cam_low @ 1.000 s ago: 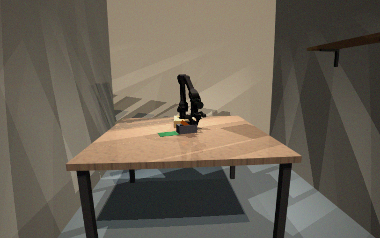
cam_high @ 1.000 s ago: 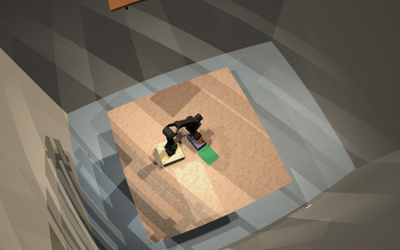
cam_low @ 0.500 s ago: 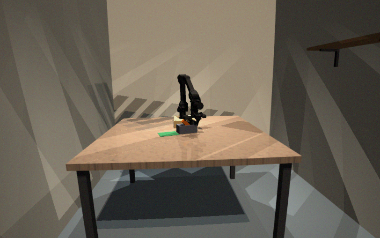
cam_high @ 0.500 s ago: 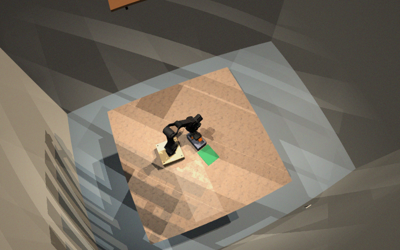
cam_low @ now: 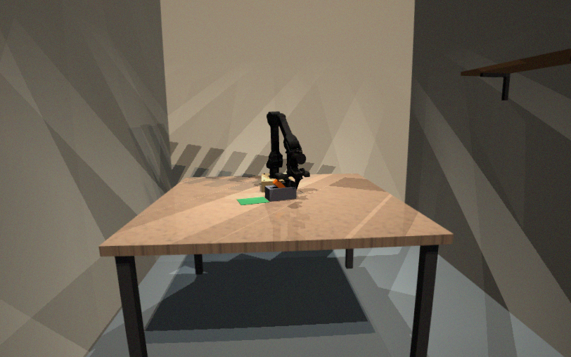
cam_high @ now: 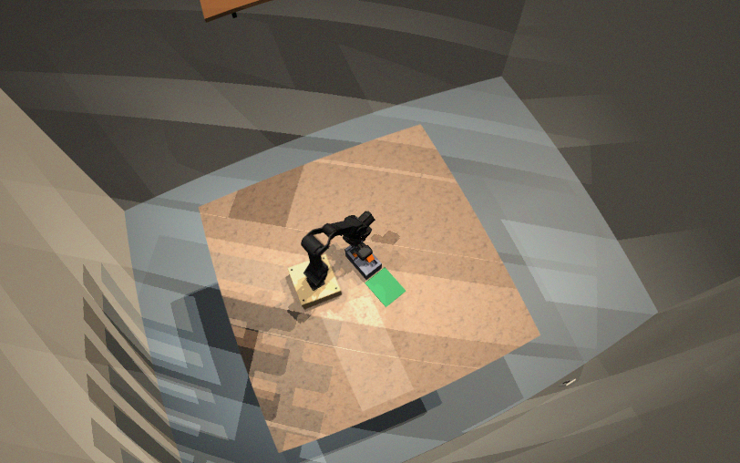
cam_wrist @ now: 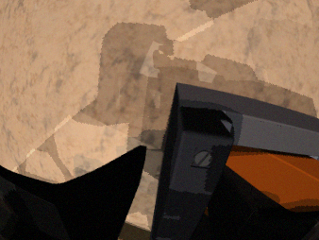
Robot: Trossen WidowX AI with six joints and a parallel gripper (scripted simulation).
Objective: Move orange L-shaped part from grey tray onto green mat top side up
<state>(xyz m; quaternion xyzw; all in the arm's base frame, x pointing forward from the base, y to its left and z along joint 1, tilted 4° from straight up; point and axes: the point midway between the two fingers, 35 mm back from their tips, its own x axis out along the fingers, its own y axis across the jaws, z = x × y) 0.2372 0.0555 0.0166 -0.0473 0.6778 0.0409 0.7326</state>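
My gripper tip is 5 cm to the left of the orange L-shaped part and 1 cm below it. Also, from my gripper tip: green mat: 2 cm ahead, 22 cm to the right, 5 cm below.
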